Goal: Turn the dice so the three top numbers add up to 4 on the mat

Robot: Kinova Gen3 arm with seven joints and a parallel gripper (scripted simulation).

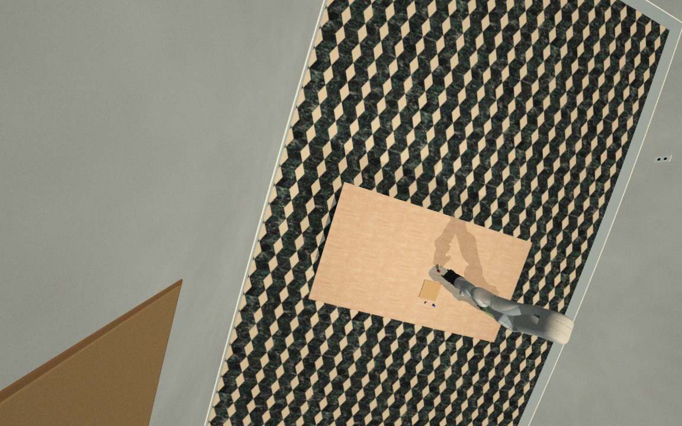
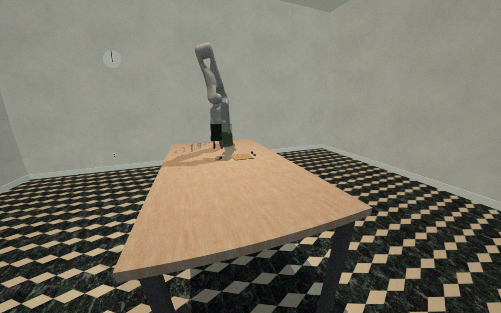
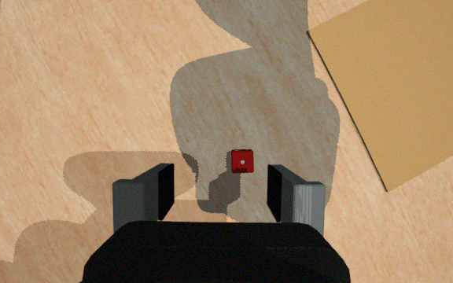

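The red die lies 1 cm to the left of my hand and 9 cm below it. The rest, counted from my hand: tan mat (2 cm ahead, 17 cm to the left, 9 cm below); blue die (4 cm behind, 28 cm to the left, 9 cm below); white die (2 cm ahead, 27 cm to the left, 9 cm below).
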